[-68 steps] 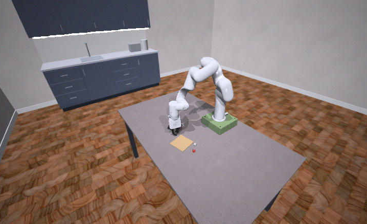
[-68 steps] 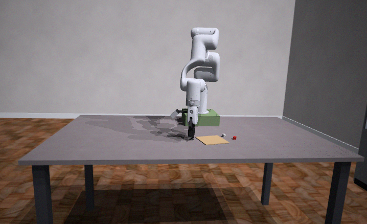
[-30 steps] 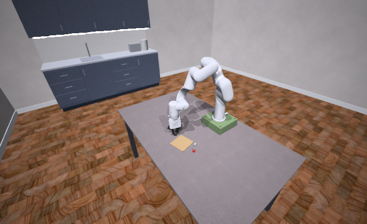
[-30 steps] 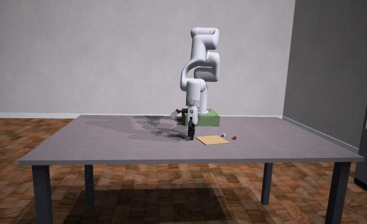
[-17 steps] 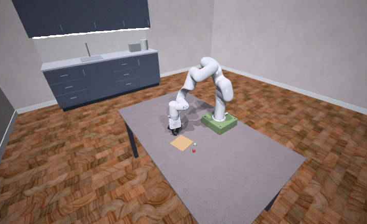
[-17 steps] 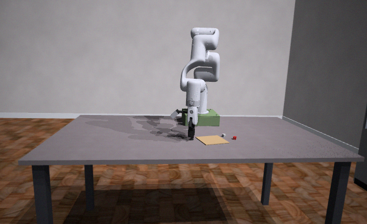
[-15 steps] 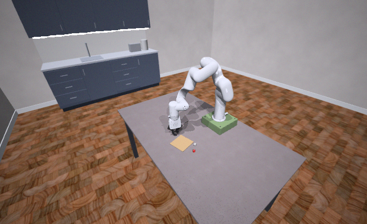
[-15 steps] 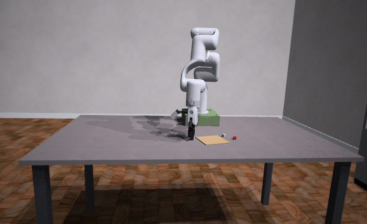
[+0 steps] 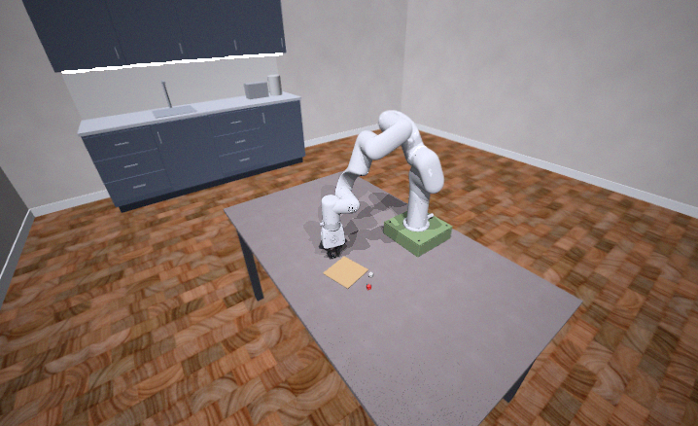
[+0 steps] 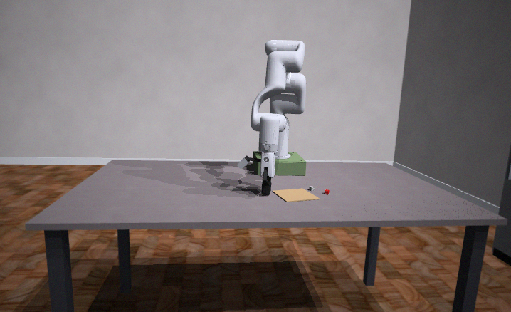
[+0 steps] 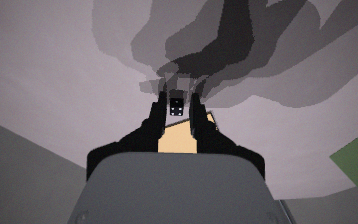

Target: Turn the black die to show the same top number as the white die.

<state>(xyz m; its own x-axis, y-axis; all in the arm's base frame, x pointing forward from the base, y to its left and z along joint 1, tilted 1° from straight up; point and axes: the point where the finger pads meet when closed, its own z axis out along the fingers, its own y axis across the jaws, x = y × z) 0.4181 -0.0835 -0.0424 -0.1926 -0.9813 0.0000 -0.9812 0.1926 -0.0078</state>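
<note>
The black die is 20 mm below my hand. Round my hand: white die (70 mm behind, 200 mm to the left, 20 mm below); then red die (20 mm behind, 250 mm to the left, 20 mm below); then tan mat (120 mm to the left, 20 mm below).
</note>
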